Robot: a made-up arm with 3 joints.
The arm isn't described. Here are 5 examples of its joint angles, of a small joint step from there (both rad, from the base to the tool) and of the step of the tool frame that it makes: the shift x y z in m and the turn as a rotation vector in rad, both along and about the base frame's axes.
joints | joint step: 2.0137 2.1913 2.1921 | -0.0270 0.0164 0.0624
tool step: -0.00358 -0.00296 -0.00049 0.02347 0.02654 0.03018
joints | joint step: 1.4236 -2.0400 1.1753 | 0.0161 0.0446 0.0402
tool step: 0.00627 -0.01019 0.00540 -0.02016 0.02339 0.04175
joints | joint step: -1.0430 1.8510 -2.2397 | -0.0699 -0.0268 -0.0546
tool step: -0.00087 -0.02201 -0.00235 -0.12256 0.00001 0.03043
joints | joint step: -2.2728 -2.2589 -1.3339 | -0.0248 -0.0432 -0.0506
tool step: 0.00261 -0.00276 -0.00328 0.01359 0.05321 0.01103
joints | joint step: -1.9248 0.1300 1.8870 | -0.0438 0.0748 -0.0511
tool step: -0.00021 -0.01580 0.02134 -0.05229 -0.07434 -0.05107
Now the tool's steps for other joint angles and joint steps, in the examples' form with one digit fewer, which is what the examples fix.
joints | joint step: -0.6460 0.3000 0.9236 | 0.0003 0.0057 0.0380
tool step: 0.0064 0.0008 -0.0047 0.0116 0.0264 0.0255
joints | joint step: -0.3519 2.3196 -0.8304 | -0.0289 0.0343 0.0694
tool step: -0.0031 -0.0170 0.0016 0.0211 0.0148 -0.0572
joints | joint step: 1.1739 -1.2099 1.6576 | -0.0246 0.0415 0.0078
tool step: 0.0131 0.0021 0.0059 -0.0318 0.0138 0.0392
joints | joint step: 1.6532 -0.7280 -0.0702 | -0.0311 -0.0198 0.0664
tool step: 0.0070 -0.0119 -0.0084 -0.0758 -0.0477 -0.0230
